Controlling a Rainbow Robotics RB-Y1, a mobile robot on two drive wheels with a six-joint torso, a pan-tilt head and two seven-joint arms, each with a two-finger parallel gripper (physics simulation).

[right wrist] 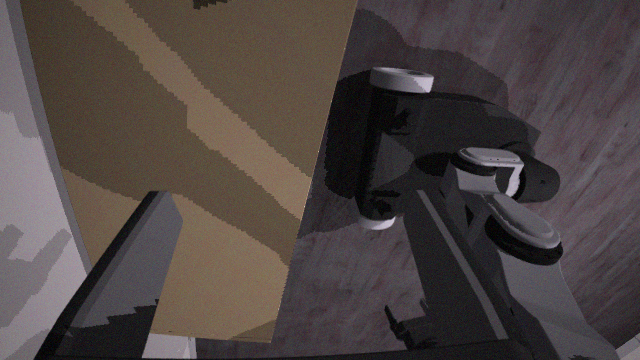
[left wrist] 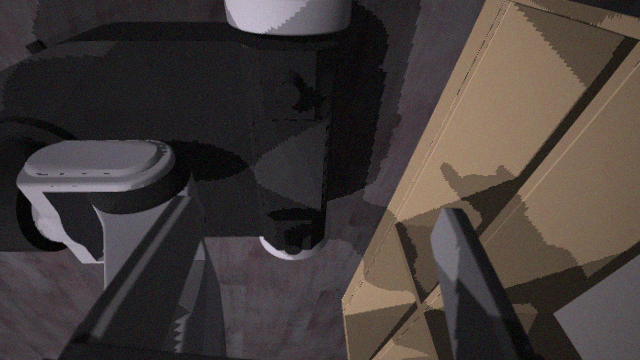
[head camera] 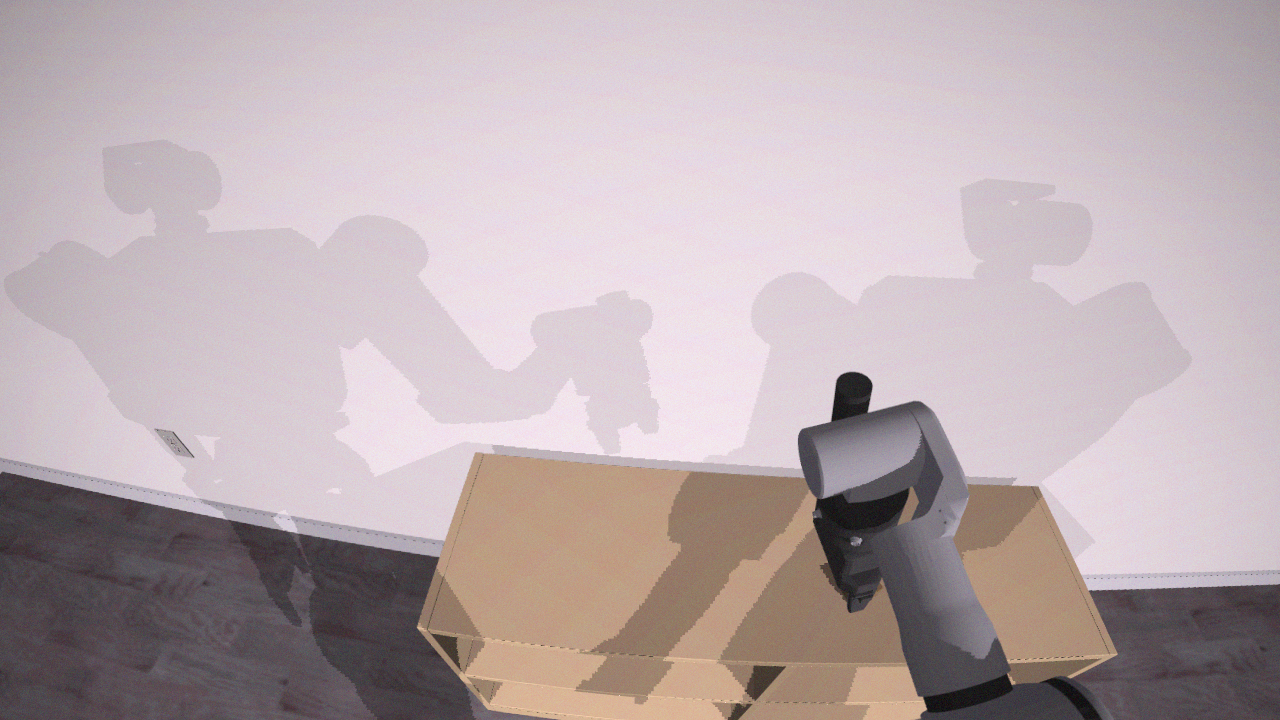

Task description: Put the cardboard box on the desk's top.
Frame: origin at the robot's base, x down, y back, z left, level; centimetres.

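Seen in the pictures: left gripper, fingertip midpoint: (right wrist: 404,303) (left wrist: 315,216); right gripper, fingertip midpoint: (right wrist: 294,205) (head camera: 840,569).
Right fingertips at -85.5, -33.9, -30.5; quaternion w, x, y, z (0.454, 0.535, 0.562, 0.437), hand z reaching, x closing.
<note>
A point is followed by its place in that frame, as x, y, z.
The wooden desk (head camera: 554,555) {-61.1, -51.3, 7.9} (left wrist: 500,115) {-8.0, -46.2, 6.7} (right wrist: 225,295) {-61.1, -47.2, 10.5} stands against the wall, with open compartments in its front. My right gripper (head camera: 859,604) (right wrist: 294,205) {-85.5, -33.9, -30.5} is open and hangs above the right part of the desk's top in the head view, with nothing between its fingers. The cardboard box does not show in any view. A small dark jagged shadow lies on the desk's top beside the right gripper in the head view and at the top edge of the right wrist view. My left gripper (left wrist: 315,216) {-54.5, -2.4, 25.4} is open and empty, beside the desk's front in its wrist view.
A pale wall (head camera: 626,134) {-124.4, -75.0, -5.2} with my shadows on it rises behind the desk. A wall outlet (head camera: 174,443) {-40.9, -94.6, 119.9} is at the left. Dark wooden floor (head camera: 107,608) {-0.1, -62.4, 154.3} (left wrist: 295,310) {-0.1, 1.2, -98.7} (right wrist: 330,300) {-0.1, -8.9, 104.1} lies around the desk. My dark wheeled base (left wrist: 175,90) {-17.0, 18.6, 15.0} (right wrist: 450,120) {-17.0, 17.4, -16.0} stands close to the desk's front.
</note>
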